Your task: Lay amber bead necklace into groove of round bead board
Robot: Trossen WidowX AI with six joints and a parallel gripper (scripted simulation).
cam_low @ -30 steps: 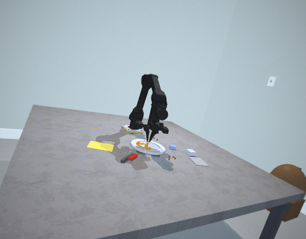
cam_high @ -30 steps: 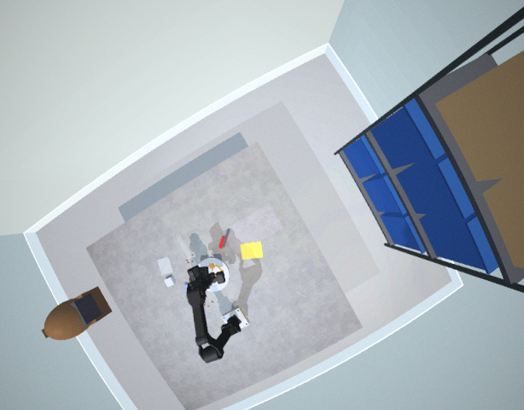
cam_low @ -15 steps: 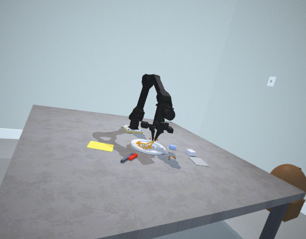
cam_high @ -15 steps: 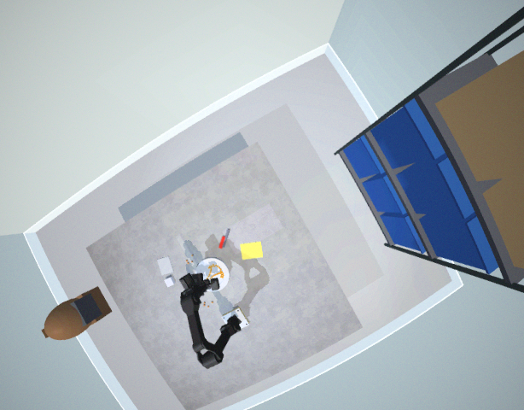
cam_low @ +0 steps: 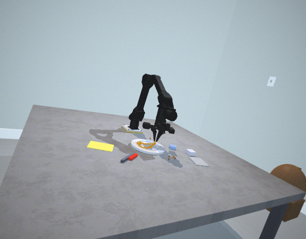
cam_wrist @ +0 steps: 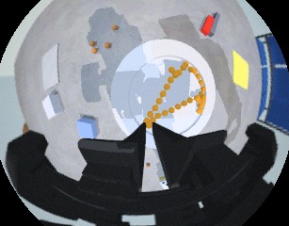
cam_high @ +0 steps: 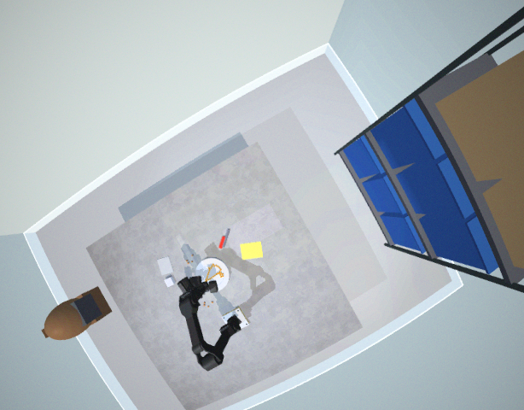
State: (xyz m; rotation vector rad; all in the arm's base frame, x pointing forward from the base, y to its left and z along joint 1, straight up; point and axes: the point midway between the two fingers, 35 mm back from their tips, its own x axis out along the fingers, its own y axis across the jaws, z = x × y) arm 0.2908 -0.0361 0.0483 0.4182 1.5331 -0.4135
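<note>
The round white bead board lies 1 cm ahead of my gripper tip, 5 cm to the right of it and 2 cm below it. The rest, counted from my gripper tip: white block: 14 cm ahead, 18 cm to the left, 2 cm below; then blue block: 4 cm ahead, 12 cm to the left, 2 cm below; then grey tool: 11 cm ahead, 24 cm to the right, 3 cm below.
</note>
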